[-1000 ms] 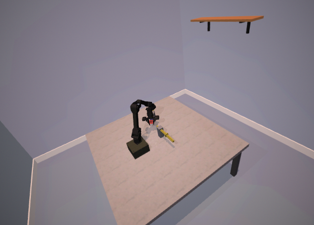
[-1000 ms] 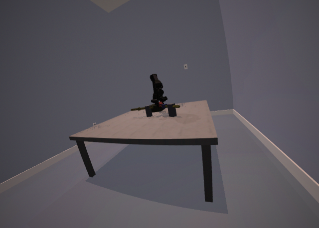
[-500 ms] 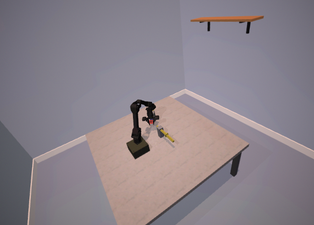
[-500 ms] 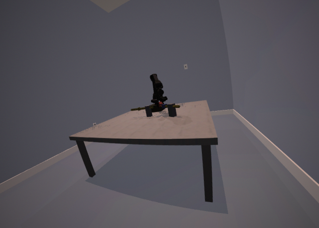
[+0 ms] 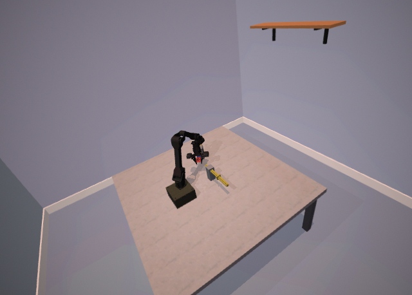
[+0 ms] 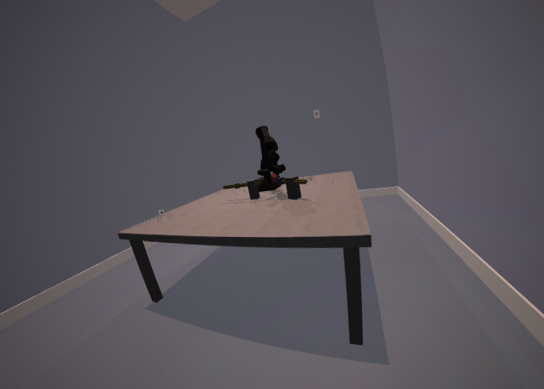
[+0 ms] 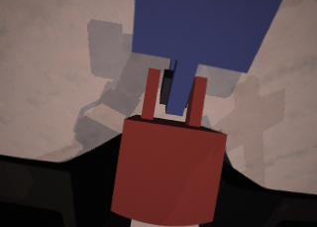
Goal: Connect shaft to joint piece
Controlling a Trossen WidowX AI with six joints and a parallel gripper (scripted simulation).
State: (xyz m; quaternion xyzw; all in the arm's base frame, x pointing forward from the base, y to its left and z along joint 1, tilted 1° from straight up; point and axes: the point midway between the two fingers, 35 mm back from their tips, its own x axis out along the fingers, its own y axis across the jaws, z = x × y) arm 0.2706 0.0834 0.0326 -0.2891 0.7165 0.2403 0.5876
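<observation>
Right now the red joint piece is 30 mm above my gripper tip, 20 mm ahead of it and 10 mm to the left of it.
</observation>
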